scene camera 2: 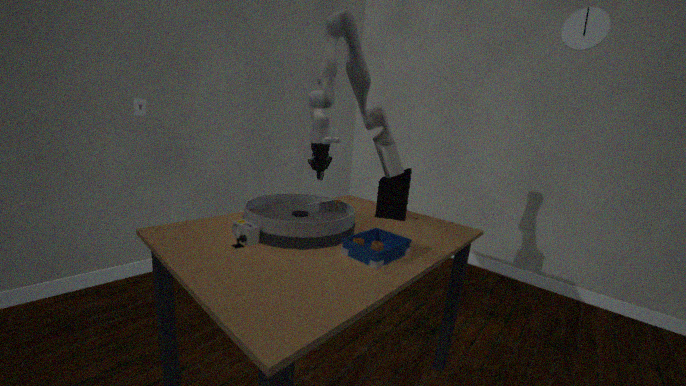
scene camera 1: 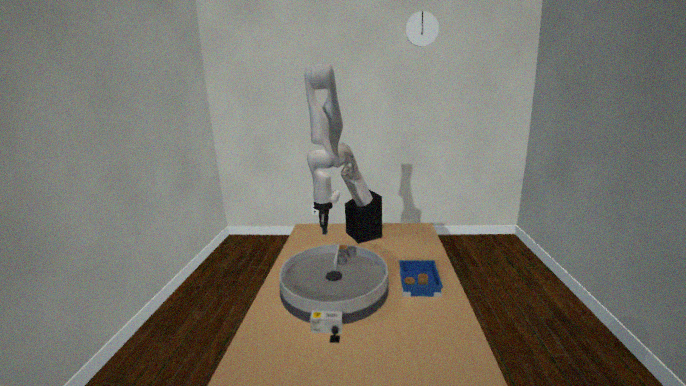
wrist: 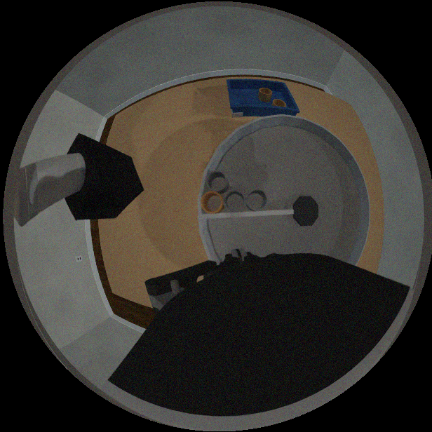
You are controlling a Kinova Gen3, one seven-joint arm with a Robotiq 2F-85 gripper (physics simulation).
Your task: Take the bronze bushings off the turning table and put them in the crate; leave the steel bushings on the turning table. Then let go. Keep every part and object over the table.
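Where they show: gripper, fingertip midpoint: [scene camera 2: 320,179] [scene camera 1: 324,233]; arm's base, origin of the base link: [scene camera 2: 395,175] [scene camera 1: 364,201].
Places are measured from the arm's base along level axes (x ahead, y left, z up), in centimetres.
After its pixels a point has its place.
The turning table [scene camera 1: 310,287] {x 50.9, y -29.0, z -14.9 cm} [scene camera 2: 300,228] {x 61.1, y -6.3, z -13.2 cm} [wrist: 300,160] is a grey walled disc. One bronze bushing [scene camera 1: 343,247] {x 25.8, y -14.0, z -12.3 cm} [wrist: 213,193] stands on it near the wall at its robot side. Three steel bushings stand close to it: one steel bushing [wrist: 218,174] by the wall, a second steel bushing [wrist: 235,193] and a third steel bushing [wrist: 256,192] along the pale bar. The blue crate [scene camera 1: 422,291] {x 55.8, y 12.7, z -17.9 cm} [wrist: 242,95] holds two bronze bushings, one upright [scene camera 1: 423,279] {x 50.5, y 14.8, z -16.3 cm} [scene camera 2: 377,245] {x 50.4, y 16.0, z -15.9 cm} [wrist: 265,96] and another [scene camera 1: 410,281] {x 49.1, y 10.1, z -17.6 cm} [scene camera 2: 358,241] {x 49.0, y 8.6, z -17.0 cm} [wrist: 279,103]. My gripper [scene camera 1: 324,233] {x 30.0, y -22.0, z -3.0 cm} [scene camera 2: 320,177] {x 30.0, y -22.0, z -3.0 cm} is shut and empty, high above the bushings' side of the table.
A pale bar [scene camera 1: 336,257] {x 36.2, y -17.9, z -11.3 cm} [wrist: 250,214] runs from the dark hub [scene camera 1: 334,276] {x 46.0, y -19.6, z -14.1 cm} [wrist: 305,211] to the wall, beside the bushings. A labelled white box [scene camera 1: 325,327] {x 70.0, y -24.5, z -17.7 cm} stands at the turning table's front, with a small black stand [scene camera 1: 335,339] {x 73.2, y -21.6, z -20.0 cm}. The black robot base [scene camera 1: 363,220] {x 6.7, y -1.7, z -8.0 cm} [scene camera 2: 393,197] {x 5.3, y 2.4, z -9.7 cm} [wrist: 102,182] stands behind.
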